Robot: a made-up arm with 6 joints. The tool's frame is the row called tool. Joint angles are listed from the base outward. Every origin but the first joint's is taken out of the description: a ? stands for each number. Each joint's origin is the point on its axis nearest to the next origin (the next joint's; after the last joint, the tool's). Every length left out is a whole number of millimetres.
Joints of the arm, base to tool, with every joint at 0 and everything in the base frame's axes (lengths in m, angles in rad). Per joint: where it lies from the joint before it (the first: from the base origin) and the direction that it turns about. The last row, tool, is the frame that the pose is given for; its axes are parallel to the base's.
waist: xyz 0 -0.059 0.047 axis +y
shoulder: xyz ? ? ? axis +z
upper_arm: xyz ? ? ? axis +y
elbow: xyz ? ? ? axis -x
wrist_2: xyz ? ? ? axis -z
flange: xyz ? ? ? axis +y
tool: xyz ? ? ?
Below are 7 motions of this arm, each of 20 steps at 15 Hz.
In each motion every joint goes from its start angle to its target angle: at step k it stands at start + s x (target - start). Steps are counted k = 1, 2, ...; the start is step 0. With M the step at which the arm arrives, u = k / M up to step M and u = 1 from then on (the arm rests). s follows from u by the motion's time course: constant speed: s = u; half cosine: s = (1 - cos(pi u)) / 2; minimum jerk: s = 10 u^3 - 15 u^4 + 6 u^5.
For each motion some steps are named. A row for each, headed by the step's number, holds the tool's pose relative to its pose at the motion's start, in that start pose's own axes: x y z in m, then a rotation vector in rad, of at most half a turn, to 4 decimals.
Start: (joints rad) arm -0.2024 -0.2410 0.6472 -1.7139 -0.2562 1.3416
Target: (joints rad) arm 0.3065 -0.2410 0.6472 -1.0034 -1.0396 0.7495
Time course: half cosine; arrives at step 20
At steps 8, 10, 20:
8: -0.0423 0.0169 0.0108 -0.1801 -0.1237 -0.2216
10: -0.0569 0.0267 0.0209 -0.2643 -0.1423 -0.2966
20: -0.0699 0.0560 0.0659 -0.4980 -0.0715 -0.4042

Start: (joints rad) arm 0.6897 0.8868 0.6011 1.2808 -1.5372 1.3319
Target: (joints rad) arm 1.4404 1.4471 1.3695 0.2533 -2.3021 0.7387
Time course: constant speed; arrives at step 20
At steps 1, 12, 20:
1: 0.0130 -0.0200 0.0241 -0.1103 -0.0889 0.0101
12: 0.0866 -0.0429 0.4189 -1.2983 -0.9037 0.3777
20: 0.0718 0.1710 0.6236 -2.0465 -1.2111 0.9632

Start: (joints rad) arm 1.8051 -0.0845 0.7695 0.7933 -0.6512 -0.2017
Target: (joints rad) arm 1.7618 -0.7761 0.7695 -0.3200 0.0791 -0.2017
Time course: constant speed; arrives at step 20
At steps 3, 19, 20:
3: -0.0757 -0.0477 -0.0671 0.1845 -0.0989 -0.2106
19: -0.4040 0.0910 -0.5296 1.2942 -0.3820 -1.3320
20: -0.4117 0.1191 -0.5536 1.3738 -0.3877 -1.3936

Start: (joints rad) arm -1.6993 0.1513 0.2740 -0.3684 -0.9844 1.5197
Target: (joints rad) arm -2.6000 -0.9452 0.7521 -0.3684 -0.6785 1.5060
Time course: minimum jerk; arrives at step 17
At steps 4, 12, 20:
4: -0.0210 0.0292 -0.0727 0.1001 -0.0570 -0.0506
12: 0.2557 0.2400 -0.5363 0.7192 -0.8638 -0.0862
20: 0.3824 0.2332 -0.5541 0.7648 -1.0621 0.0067

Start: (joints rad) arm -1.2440 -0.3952 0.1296 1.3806 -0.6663 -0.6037
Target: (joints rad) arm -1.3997 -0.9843 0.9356 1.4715 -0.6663 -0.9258
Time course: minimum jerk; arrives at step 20
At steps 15, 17, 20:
15: -0.0439 0.3281 -0.3297 0.7305 -0.0281 0.0320
17: -0.0443 0.3647 -0.3387 0.7990 -0.0502 0.0223
20: -0.0441 0.3773 -0.3410 0.8228 -0.0586 0.0185

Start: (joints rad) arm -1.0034 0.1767 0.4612 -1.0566 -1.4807 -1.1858
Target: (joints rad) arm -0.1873 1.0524 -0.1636 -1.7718 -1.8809 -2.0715
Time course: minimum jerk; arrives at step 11
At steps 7, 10, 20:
7: -0.3375 -0.1912 -0.1027 0.4075 -1.3237 -0.6686
10: -0.5530 -0.1933 -0.1344 0.3596 -1.9200 -0.9198
20: -0.5590 -0.1924 -0.1358 0.3568 -1.9363 -0.9258

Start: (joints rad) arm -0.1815 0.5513 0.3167 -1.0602 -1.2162 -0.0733
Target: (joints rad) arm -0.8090 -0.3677 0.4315 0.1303 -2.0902 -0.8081
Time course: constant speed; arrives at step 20
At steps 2, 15, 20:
2: 0.0199 0.0436 0.0681 -0.1275 0.0075 0.0861
15: 0.0527 0.4095 0.2328 -0.5834 0.1584 0.4961
20: 0.0191 0.5116 0.2039 -0.6055 0.1887 0.5432

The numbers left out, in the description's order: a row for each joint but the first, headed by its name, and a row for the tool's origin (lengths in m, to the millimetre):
shoulder: -0.14 0 0.044
upper_arm: 0.127 -0.153 0
elbow: 0.398 0 -0.041
wrist_2: 0 -0.117 0.329
flange: 0.028 -0.092 0
tool: 0.03 0 -0.178

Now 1 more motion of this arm.
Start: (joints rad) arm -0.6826 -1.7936 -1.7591 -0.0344 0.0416 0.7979
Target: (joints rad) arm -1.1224 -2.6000 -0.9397 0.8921 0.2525 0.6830
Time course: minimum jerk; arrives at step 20
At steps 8, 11, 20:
8: -0.0318 0.0365 0.0168 -0.3075 0.2431 -0.5106
11: -0.0218 0.0535 -0.0103 -0.6066 0.4925 -0.8992
20: -0.0151 0.0150 -0.1264 -1.0999 0.9593 -1.3013

